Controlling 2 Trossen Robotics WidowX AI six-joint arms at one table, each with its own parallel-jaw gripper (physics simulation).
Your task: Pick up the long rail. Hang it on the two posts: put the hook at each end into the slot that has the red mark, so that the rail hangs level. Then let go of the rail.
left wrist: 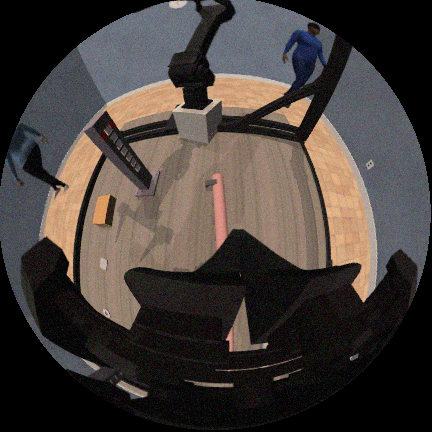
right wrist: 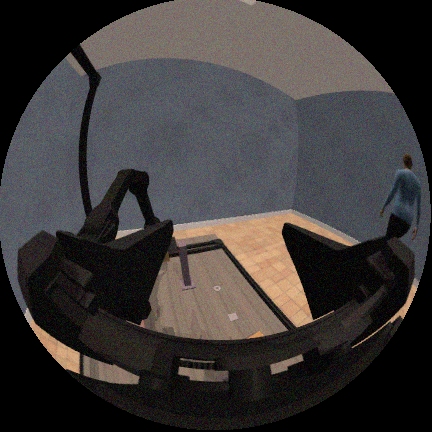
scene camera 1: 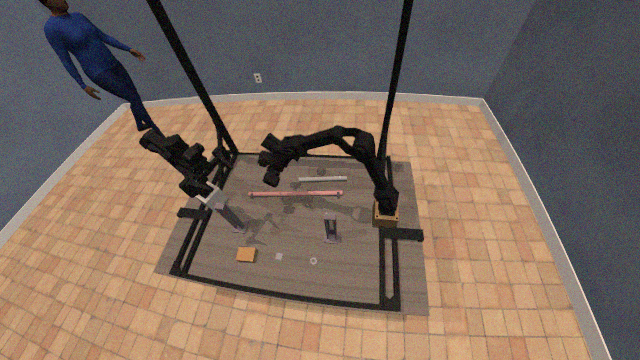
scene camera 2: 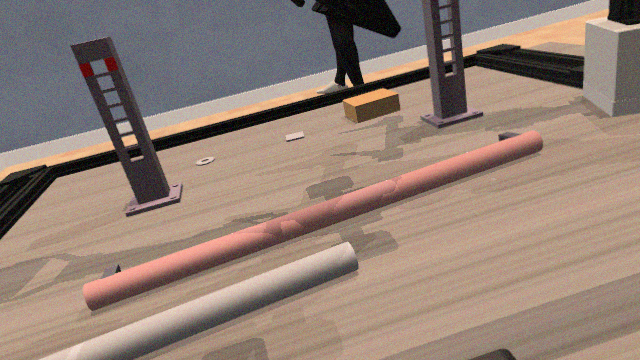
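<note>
The long pink rail lies on the table. Scene camera 2 shows a dark hook near its right end and another hook near its left end. The washer-side post stands upright, its top slot marked red. The brick-side post also has red at its top slot in the left wrist view. My left gripper is shut and empty above the rail, hiding part of it. My right gripper is open and empty, away from the rail.
A shorter white rod lies beside the rail. An orange block, a small white square and a washer lie on the table. Black frame bars edge the table.
</note>
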